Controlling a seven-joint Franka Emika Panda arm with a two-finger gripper.
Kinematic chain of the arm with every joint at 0, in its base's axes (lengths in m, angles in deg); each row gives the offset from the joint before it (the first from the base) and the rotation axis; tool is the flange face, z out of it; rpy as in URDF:
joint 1: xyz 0 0 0.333 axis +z
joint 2: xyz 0 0 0 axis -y
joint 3: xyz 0 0 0.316 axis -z
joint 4: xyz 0.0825 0 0 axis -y
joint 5: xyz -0.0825 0 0.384 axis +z
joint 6: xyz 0 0 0 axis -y
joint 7: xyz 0.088 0 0 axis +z
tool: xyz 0 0 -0.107 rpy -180 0 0
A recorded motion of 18 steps. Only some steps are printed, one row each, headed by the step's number.
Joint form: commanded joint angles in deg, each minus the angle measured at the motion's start. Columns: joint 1, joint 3, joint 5, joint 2, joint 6, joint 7, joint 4.
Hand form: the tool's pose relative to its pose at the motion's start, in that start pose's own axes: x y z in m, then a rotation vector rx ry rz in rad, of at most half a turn. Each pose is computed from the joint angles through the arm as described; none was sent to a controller.
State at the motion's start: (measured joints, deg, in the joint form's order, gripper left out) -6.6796 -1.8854 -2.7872 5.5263 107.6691 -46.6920 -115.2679
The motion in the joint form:
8: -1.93 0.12 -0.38 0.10 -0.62 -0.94 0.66
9: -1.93 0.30 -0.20 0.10 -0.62 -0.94 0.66
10: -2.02 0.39 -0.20 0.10 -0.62 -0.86 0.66
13: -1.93 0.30 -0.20 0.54 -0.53 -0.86 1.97
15: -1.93 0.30 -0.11 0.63 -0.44 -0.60 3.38
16: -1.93 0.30 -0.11 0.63 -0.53 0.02 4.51
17: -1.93 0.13 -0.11 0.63 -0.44 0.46 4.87
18: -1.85 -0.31 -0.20 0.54 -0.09 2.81 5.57
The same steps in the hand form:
8: 0.0139 0.0139 -0.0045 -0.0031 0.0041 0.0508
9: 0.0149 0.0149 -0.0044 -0.0008 0.0016 0.0548
10: 0.0160 0.0162 -0.0044 -0.0007 0.0013 0.0565
13: 0.0166 0.0142 -0.0196 0.0218 0.0243 0.0549
15: 0.0189 0.0127 -0.0325 0.0424 0.0429 0.0521
16: 0.0207 0.0116 -0.0419 0.0549 0.0560 0.0422
17: 0.0202 0.0100 -0.0452 0.0601 0.0621 0.0319
18: 0.0186 0.0052 -0.0512 0.0691 0.0773 -0.0180

